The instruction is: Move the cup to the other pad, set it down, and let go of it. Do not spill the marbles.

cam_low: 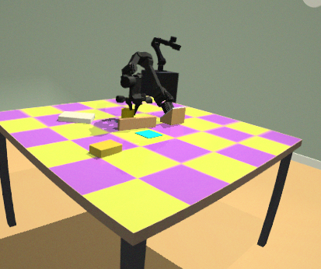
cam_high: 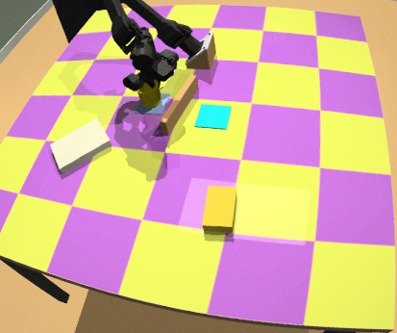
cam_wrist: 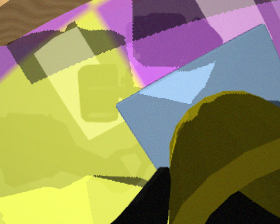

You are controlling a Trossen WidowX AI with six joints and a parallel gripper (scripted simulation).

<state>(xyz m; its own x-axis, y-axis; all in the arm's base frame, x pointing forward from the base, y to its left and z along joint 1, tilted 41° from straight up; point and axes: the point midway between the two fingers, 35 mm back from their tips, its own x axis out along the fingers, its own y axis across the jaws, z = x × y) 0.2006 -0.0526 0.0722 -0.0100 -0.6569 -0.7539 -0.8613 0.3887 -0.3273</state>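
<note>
The cyan pad lies 70 mm ahead of my gripper tip, 190 mm to the left of it and 50 mm below it. The rest, counted from my gripper tip: white block: 230 mm ahead, 190 mm to the right, 30 mm below; long tan bar: 50 mm ahead, 90 mm to the left, 20 mm below; yellow cup: 20 mm ahead, 20 mm to the right.
</note>
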